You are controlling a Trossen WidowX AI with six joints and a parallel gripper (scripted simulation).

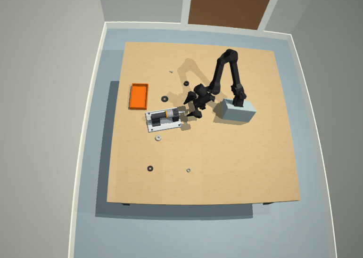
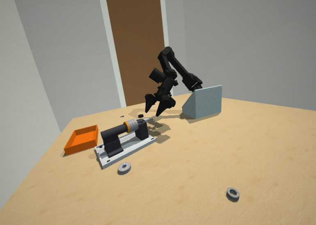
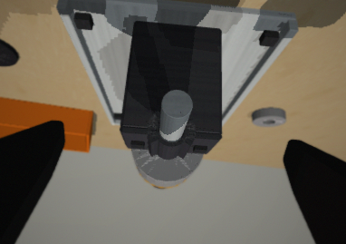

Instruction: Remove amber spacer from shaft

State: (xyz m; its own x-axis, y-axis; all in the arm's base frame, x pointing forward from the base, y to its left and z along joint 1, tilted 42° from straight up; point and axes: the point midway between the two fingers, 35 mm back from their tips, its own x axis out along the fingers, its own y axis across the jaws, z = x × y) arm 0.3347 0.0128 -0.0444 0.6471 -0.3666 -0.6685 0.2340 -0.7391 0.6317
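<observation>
My gripper tip is 8 cm short of the grey shaft, 2 cm to the right of it and 2 cm above it. Round my gripper tip: amber spacer (13 cm ahead, 3 cm to the left, 2 cm below); then orange tray (33 cm ahead, 14 cm to the right, 9 cm below).
</observation>
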